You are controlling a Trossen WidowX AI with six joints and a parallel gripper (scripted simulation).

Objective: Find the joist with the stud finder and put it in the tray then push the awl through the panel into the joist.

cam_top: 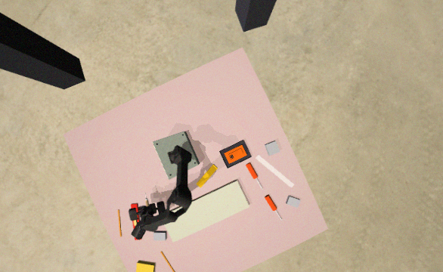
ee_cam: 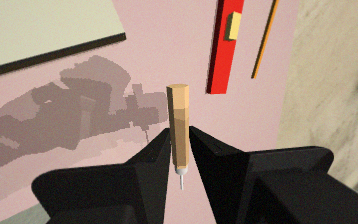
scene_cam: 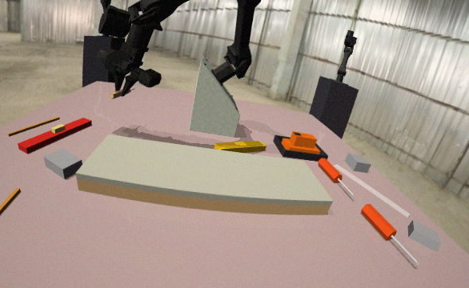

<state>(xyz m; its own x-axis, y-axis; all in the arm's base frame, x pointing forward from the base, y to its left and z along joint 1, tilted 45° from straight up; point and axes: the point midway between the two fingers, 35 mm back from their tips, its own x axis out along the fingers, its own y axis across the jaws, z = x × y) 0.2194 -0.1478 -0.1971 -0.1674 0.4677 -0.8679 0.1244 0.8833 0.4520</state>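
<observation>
Right now my gripper tip is 30 mm past the awl and 10 mm to the right of it. Round my gripper tip: red level 90 mm ahead, 150 mm to the right, 100 mm below; then yellow ruler 40 mm behind, 370 mm to the left, 110 mm below; then yellow block 390 mm ahead, 200 mm to the right, 100 mm below.
</observation>
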